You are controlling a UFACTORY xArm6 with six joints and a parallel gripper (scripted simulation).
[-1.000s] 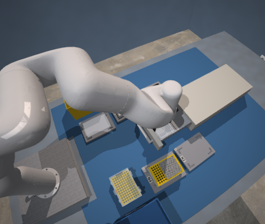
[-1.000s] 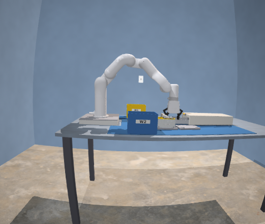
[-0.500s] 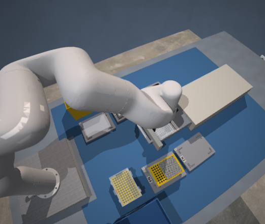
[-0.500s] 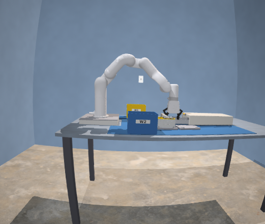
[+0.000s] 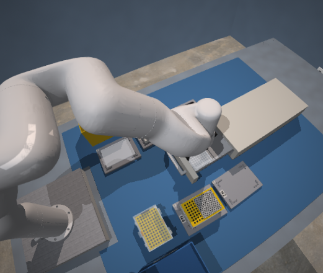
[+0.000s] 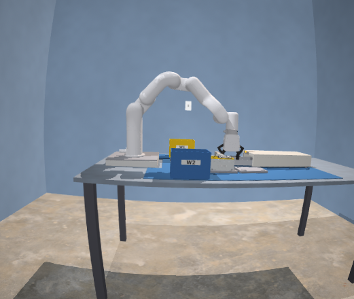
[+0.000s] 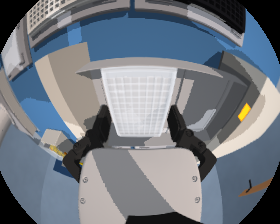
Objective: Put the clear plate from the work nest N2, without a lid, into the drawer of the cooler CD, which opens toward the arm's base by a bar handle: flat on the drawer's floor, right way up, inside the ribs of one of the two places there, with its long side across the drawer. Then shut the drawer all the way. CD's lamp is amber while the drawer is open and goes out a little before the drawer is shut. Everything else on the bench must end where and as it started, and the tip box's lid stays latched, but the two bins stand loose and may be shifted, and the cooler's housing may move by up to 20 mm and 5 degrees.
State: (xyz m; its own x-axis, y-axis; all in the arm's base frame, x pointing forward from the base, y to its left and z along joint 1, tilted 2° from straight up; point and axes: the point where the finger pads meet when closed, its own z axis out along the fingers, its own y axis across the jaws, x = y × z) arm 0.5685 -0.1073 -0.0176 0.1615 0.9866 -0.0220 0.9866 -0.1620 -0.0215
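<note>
The drawer is 30 mm ahead of my hand, 10 mm to the right of it and 10 mm below it. Also, from my hand: white plate: 60 mm behind, 200 mm to the left, 20 mm below; black plate: 110 mm ahead, 170 mm to the left, 20 mm below; work nest N2: 40 mm ahead, 200 mm to the right, 30 mm below.
</note>
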